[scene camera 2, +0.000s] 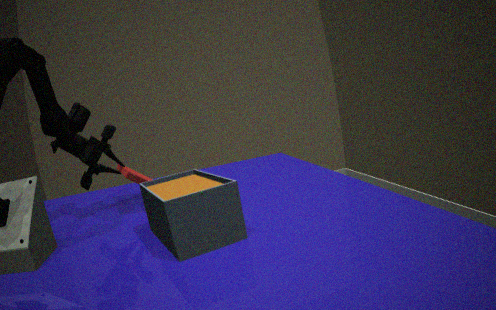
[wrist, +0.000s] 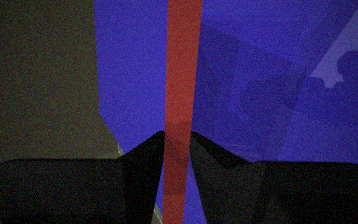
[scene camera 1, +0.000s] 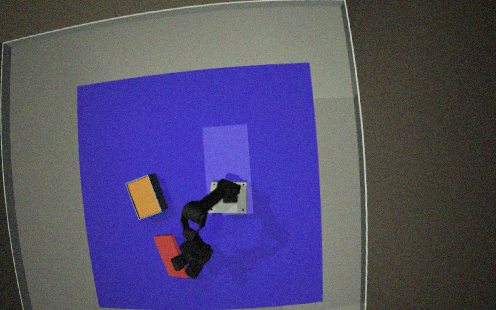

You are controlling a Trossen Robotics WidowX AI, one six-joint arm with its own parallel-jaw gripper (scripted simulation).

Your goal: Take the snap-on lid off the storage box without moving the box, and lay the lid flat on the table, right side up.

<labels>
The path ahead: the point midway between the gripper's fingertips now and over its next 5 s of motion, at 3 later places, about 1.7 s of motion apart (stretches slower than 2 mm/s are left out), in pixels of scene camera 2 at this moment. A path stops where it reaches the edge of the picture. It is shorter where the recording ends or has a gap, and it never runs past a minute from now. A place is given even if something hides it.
My gripper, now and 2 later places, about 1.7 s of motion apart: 123, 170; 126, 185; 101, 186
</labels>
